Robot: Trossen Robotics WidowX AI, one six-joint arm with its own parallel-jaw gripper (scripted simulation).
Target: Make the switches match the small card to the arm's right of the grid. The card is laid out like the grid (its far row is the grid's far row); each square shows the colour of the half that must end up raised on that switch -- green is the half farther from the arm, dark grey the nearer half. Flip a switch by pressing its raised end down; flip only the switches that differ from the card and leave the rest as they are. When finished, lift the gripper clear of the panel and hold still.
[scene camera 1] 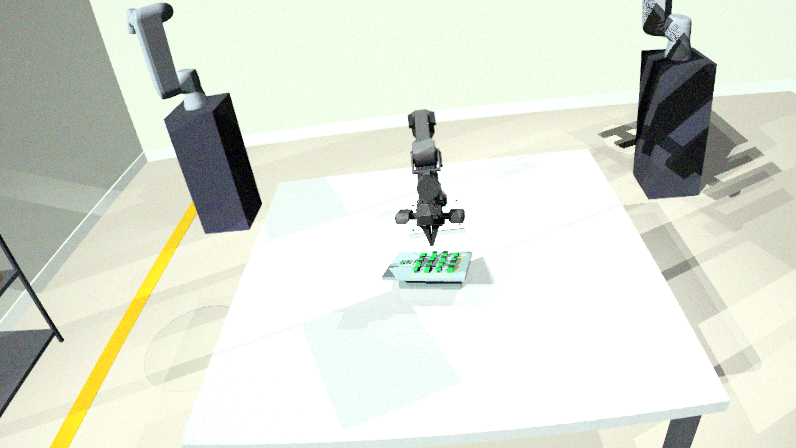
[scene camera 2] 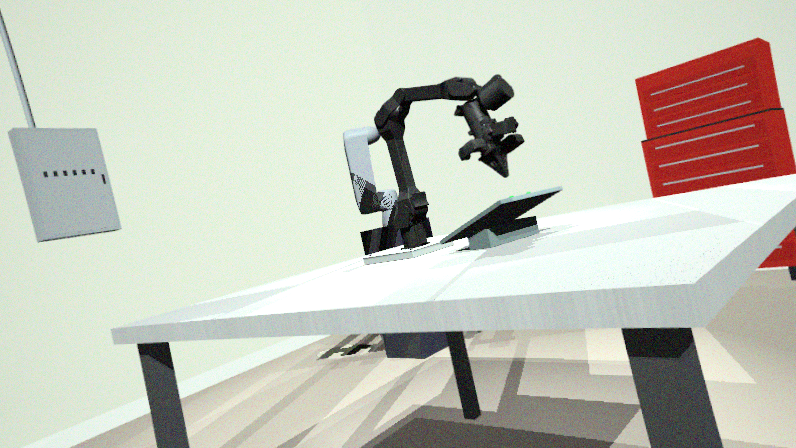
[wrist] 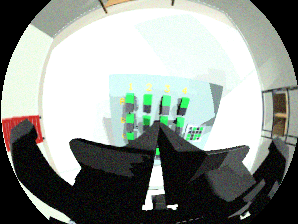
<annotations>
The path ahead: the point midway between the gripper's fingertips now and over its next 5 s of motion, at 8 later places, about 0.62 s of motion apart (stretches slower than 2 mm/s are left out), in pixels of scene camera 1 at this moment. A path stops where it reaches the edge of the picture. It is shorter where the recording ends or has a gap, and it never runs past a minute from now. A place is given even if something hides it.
My gripper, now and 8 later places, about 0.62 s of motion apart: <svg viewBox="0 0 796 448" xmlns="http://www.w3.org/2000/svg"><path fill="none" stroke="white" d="M432 246L439 254L440 260L440 262L440 263L440 264L436 238L433 240L433 247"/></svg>
</annotations>
